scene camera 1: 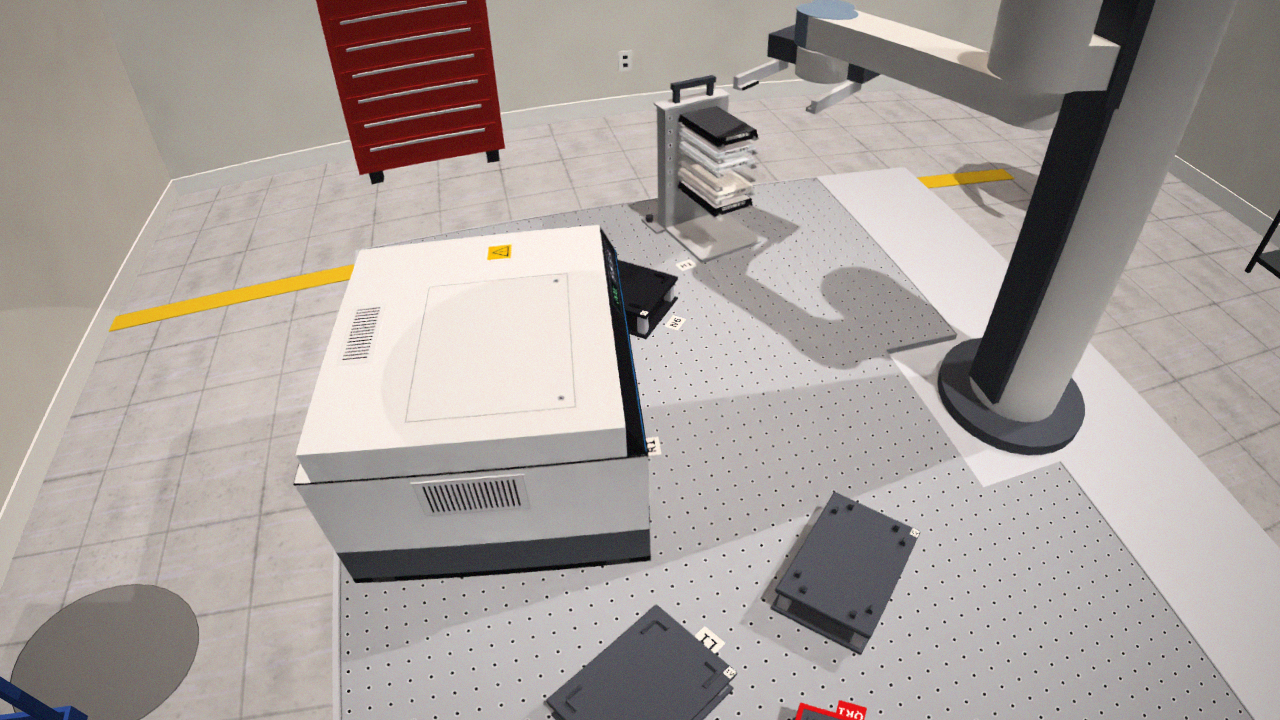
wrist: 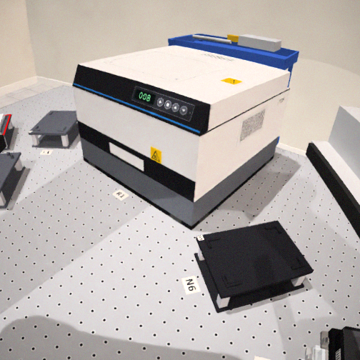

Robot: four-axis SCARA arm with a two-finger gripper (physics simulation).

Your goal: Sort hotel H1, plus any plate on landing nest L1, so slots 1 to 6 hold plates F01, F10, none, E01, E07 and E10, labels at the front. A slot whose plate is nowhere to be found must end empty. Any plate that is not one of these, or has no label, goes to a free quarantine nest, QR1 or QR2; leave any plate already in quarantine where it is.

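Hotel H1 [scene camera 1: 666, 165] stands upright at the back in scene camera 1. A black plate [scene camera 1: 716, 125] is at its top, clear and cream plates are below, and a black plate [scene camera 1: 735, 206] is at the bottom; their labels are too small to read. A corner of the loaded hotel [wrist: 345, 345] shows at the lower right of the wrist view. Landing nest L1 [scene camera 1: 640, 676] [wrist: 56, 122] has a bare top. The red-edged nest QR1 [scene camera 1: 810, 712] is cut off; its contents cannot be told. QR2 does not show. My gripper [scene camera 1: 775, 95] is open and empty, raised behind and right of the hotel.
A white boxy machine [scene camera 1: 501, 349] [wrist: 140, 150] stands left of the arm column [scene camera 1: 1083, 223]. Black nest N6 [scene camera 1: 651, 291] [wrist: 255, 257], bare on top, sits beside it near the hotel. A grey nest with pegs [scene camera 1: 850, 559] lies right of L1.
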